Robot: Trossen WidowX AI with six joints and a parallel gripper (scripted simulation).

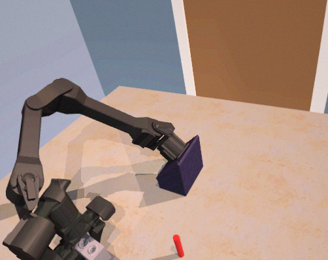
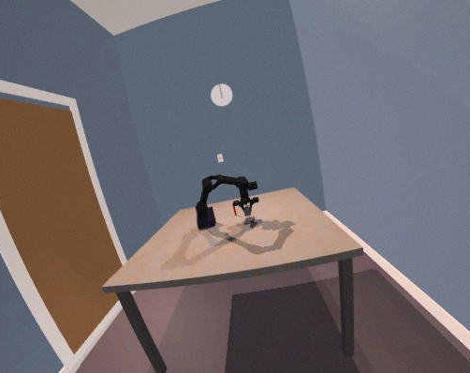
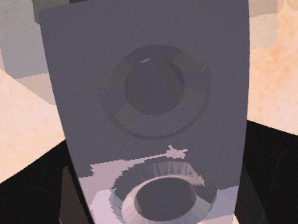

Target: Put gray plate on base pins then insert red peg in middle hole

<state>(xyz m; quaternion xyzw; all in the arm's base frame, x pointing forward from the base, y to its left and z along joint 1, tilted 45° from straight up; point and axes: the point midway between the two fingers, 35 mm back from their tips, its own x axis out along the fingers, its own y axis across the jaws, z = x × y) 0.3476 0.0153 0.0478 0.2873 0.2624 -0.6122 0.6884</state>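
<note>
Right now the base is 50 mm below my gripper tip. Round my gripper tip: red peg (160 mm to the left, 130 mm behind, 20 mm below); then gray plate (30 mm above).
</note>
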